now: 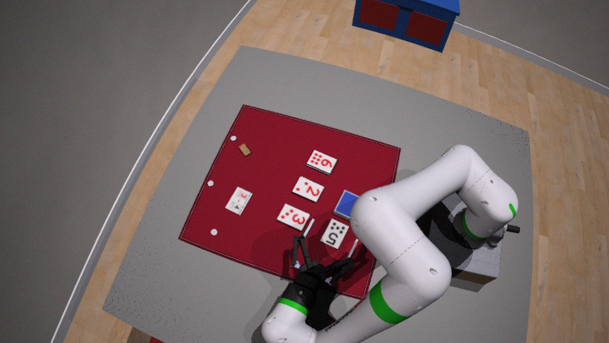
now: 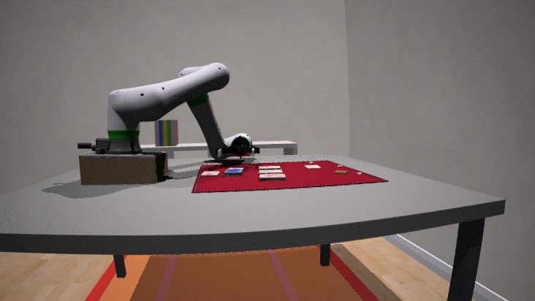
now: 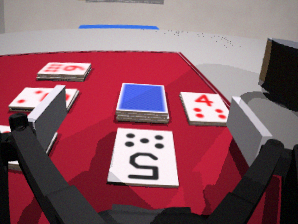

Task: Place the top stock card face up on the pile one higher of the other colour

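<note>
Right now my hand is 1 cm past the black 5 card, 3 cm to the left of it and 7 cm above it. Also, from my hand: red card cloth 15 cm ahead, 14 cm to the right, 8 cm below; then brown block 37 cm ahead, 26 cm to the right, 6 cm below.
</note>
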